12 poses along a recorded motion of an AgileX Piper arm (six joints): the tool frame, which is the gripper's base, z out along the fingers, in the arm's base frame.
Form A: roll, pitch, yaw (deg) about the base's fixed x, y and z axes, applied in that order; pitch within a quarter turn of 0, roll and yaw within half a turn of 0; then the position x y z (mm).
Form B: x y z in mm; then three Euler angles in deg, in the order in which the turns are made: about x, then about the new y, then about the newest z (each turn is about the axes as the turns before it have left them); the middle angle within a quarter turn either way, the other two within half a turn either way. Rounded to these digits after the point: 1 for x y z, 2 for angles.
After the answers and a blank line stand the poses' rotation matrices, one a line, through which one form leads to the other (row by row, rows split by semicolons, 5 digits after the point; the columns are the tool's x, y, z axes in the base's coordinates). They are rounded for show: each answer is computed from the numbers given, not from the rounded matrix.
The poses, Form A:
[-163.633 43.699 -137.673 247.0 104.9 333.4]
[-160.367 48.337 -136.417 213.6 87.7 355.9]
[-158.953 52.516 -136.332 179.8 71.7 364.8]
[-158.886 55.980 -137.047 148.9 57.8 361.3]
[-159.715 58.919 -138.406 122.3 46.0 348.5]
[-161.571 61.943 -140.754 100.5 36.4 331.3]
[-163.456 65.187 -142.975 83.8 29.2 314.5]
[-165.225 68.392 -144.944 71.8 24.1 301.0]
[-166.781 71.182 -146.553 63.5 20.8 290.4]
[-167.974 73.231 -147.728 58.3 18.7 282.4]
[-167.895 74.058 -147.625 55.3 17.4 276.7]
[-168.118 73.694 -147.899 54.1 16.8 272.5]
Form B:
[247.0 104.9 333.4 -161.06 42.83 136.79]
[213.6 87.7 355.9 -158.89 47.85 135.85]
[179.8 71.7 364.8 -156.11 51.60 135.13]
[148.9 57.8 361.3 -153.24 54.23 134.47]
[122.3 46.0 348.5 -150.50 56.19 133.94]
[100.5 36.4 331.3 -147.45 58.04 133.48]
[83.8 29.2 314.5 -143.60 60.01 132.09]
[71.8 24.1 301.0 -139.18 61.93 129.84]
[63.5 20.8 290.4 -134.72 63.50 127.09]
[58.3 18.7 282.4 -131.07 64.56 124.61]
[55.3 17.4 276.7 -129.45 65.00 123.29]
[54.1 16.8 272.5 -130.24 64.83 124.00]

-0.53451 -0.50214 0.67982; -0.48683 0.84044 0.23802; -0.69087 -0.20373 -0.69368
-0.48153 -0.46750 0.74133; -0.45828 0.85531 0.24170; -0.74707 -0.22335 -0.62610
-0.44019 -0.43827 0.78368; -0.42018 0.87187 0.25158; -0.79352 -0.21855 -0.56794
-0.40949 -0.41713 0.81137; -0.38123 0.88622 0.26320; -0.82884 -0.20154 -0.52192
-0.38609 -0.40062 0.83093; -0.34271 0.89859 0.27401; -0.85644 -0.17898 -0.48423
-0.36426 -0.38416 0.84838; -0.29757 0.91122 0.28485; -0.88248 -0.14869 -0.44623
-0.33504 -0.37088 0.86614; -0.25270 0.92096 0.29661; -0.90768 -0.11950 -0.40228
-0.30145 -0.36130 0.88238; -0.21152 0.92771 0.30759; -0.92973 -0.09391 -0.35608
-0.26915 -0.35596 0.89491; -0.17779 0.93159 0.31708; -0.94655 -0.07376 -0.31402
-0.24395 -0.35354 0.90305; -0.15405 0.93348 0.32384; -0.95748 -0.06011 -0.28218
-0.23197 -0.35326 0.90631; -0.14707 0.93375 0.32631; -0.96154 -0.05760 -0.26856
-0.23784 -0.35263 0.90503; -0.14920 0.93398 0.32469; -0.95978 -0.05781 -0.27475

